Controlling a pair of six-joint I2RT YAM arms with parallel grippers.
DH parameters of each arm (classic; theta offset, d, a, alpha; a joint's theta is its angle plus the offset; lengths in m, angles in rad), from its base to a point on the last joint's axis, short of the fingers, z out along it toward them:
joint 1: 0 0.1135 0.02 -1.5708
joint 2: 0 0 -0.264 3.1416
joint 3: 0.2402 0 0.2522 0
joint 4: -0.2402 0 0.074 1.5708
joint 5: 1.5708 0 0 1.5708
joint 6: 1.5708 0.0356 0 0
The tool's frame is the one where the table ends.
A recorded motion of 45 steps. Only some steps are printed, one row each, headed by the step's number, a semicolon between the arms.
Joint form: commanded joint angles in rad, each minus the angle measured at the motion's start. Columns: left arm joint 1, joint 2, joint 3, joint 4, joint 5, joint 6; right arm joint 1, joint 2, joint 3, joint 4, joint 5, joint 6.
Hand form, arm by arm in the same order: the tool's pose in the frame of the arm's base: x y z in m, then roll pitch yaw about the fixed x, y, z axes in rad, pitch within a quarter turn. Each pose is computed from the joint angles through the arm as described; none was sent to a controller.
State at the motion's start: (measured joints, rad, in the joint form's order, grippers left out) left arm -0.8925 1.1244 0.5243 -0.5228 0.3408 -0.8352; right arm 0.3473 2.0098 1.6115 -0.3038 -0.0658 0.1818
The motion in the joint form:
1: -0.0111 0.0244 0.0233 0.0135 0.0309 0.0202; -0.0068 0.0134 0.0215 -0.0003 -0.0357 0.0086
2: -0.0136 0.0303 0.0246 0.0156 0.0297 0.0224; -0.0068 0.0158 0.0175 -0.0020 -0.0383 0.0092
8: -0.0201 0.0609 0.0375 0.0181 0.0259 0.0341; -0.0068 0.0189 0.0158 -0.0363 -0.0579 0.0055
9: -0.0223 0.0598 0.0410 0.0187 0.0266 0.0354; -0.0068 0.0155 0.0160 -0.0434 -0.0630 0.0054
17: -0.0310 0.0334 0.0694 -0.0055 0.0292 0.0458; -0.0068 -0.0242 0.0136 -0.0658 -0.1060 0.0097
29: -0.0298 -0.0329 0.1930 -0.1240 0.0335 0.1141; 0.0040 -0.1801 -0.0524 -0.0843 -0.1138 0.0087
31: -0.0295 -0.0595 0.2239 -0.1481 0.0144 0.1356; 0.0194 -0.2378 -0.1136 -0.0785 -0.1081 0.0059
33: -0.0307 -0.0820 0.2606 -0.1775 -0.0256 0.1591; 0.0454 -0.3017 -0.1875 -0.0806 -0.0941 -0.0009
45: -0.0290 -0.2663 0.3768 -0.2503 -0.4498 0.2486; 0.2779 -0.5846 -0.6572 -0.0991 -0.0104 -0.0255
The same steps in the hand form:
1: 0.1108 -0.1615 0.1692 -2.5620 0.0679 2.9852; 0.4407 0.1600 0.2432 2.8242 0.8366 -3.0859
2: 0.1109 -0.1624 0.1687 -2.5646 0.0680 2.9812; 0.4405 0.1600 0.2407 2.8246 0.8281 -3.0841
8: 0.1126 -0.1665 0.1669 -2.5781 0.0654 2.9656; 0.4380 0.1599 0.2360 2.8255 0.7881 -3.0662
9: 0.1126 -0.1673 0.1681 -2.5742 0.0696 2.9623; 0.4371 0.1597 0.2370 2.8222 0.7839 -3.0648
17: 0.1118 -0.1693 0.1799 -2.5526 0.0965 2.9455; 0.4297 0.1587 0.2521 2.7731 0.7892 -3.0706
29: 0.1129 -0.1706 0.2227 -2.5112 0.1877 2.8950; 0.3977 0.1525 0.2943 2.7381 0.8568 -3.0788
31: 0.1126 -0.1690 0.2355 -2.5065 0.2366 2.8896; 0.3817 0.1532 0.2971 2.7452 0.8611 -3.0608
33: 0.1125 -0.1671 0.2489 -2.5193 0.2943 2.8892; 0.3616 0.1559 0.2963 2.7703 0.8544 -3.0228
45: 0.1065 -0.1339 0.3108 -2.6535 0.7218 3.0429; 0.2396 0.1763 0.2331 2.9383 0.6751 -2.7166

